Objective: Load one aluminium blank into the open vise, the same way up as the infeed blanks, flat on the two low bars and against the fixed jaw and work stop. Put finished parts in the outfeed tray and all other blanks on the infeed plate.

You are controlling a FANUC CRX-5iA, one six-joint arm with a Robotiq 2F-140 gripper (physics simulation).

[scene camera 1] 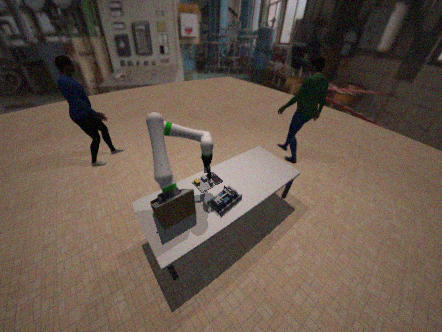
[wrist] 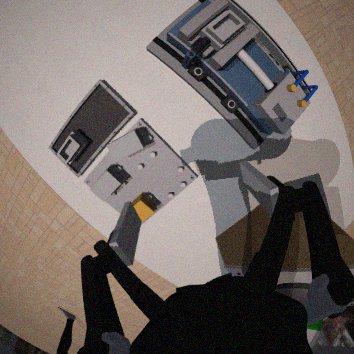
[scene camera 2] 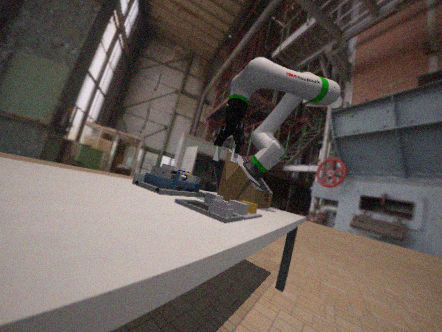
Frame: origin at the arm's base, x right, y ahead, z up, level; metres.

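Seen in the pictures: gripper, between the fingertips: (scene camera 1: 207,177) (wrist: 187,193) (scene camera 2: 223,161); arm's base, origin of its link: (scene camera 1: 172,195) (wrist: 303,291) (scene camera 2: 250,171).
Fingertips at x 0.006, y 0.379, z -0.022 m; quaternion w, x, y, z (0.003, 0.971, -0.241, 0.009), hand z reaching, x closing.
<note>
Pixels of each thing's top centre, then the offset from my fingertips to it. "spot": a spot on its surface instead. Level surfaces: height alone.
- infeed plate, centre of its top: (wrist: 137,179) (scene camera 1: 203,183) dx -0.098, dy +0.027, dz -0.179 m
- yellow block, centre of its top: (wrist: 137,214) (scene camera 2: 249,202) (scene camera 1: 197,180) dx -0.147, dy -0.016, dz -0.143 m
- square part with a pocket, centre of its top: (wrist: 67,149) (scene camera 2: 222,201) dx -0.128, dy +0.181, dz -0.146 m
- blue-grey vise, centre of its top: (wrist: 255,56) (scene camera 2: 177,171) (scene camera 1: 225,193) dx +0.212, dy +0.035, dz -0.088 m
- light square outline, a spot on its surface: (wrist: 225,29) spot: dx +0.207, dy +0.097, dz -0.086 m
- white table, height of its surface: dz -0.188 m
My gripper (scene camera 1: 209,176) (scene camera 2: 226,152) (wrist: 187,193) is open and empty, above the table near the infeed plate (wrist: 162,170). Two light grey blanks (wrist: 126,144) (wrist: 105,181) and a yellow block (wrist: 143,210) (scene camera 2: 252,206) (scene camera 1: 197,182) sit on the plate. The left finger overlaps the plate's edge by the yellow block in the wrist view. The dark outfeed tray (wrist: 102,112) holds a square part with a pocket (wrist: 70,148). The blue-grey vise (wrist: 225,75) (scene camera 2: 170,182) (scene camera 1: 226,201) has a light square outline (wrist: 225,29) between its jaws, like a pocketed part; its underside is hidden.
A brown pedestal (scene camera 1: 175,209) (scene camera 2: 231,185) stands under the arm's base on the white table (scene camera 1: 260,167). Blue nozzles (wrist: 302,77) stick up at one end of the vise. A person in blue (scene camera 1: 77,100) and a person in green (scene camera 1: 311,97) are on the floor beyond the table.
</note>
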